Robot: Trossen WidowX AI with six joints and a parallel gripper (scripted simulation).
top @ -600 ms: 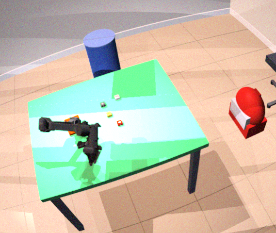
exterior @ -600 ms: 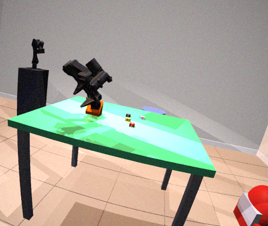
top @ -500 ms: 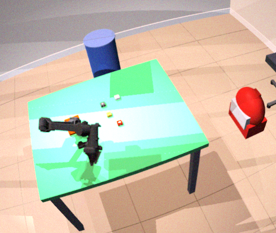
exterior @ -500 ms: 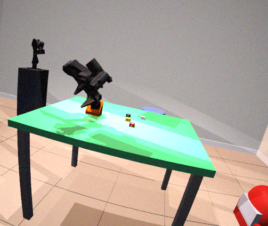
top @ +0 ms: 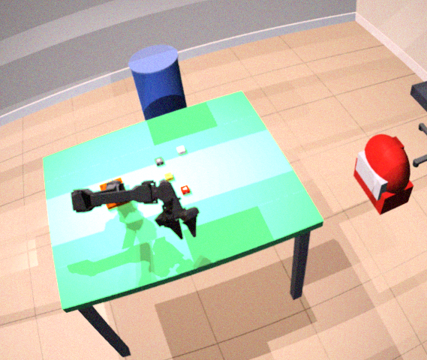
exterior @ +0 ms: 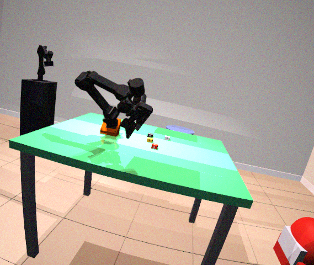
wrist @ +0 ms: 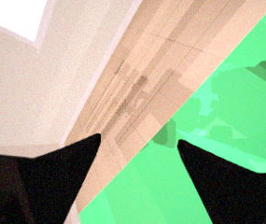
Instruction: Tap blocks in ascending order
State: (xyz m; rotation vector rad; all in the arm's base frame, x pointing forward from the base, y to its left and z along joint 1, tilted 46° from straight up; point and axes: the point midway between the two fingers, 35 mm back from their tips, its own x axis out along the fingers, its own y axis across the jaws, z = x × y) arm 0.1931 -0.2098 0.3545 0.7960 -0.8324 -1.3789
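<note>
Right now the yellow block is 430 mm to the left of my gripper tip, 140 mm below it and 50 mm ahead of it. Round my gripper tip: black block 540 mm to the left, 140 mm below, 50 mm ahead; white block 550 mm to the left, 160 mm ahead, 140 mm below; red block 330 mm to the left, 140 mm below, 90 mm ahead.
</note>
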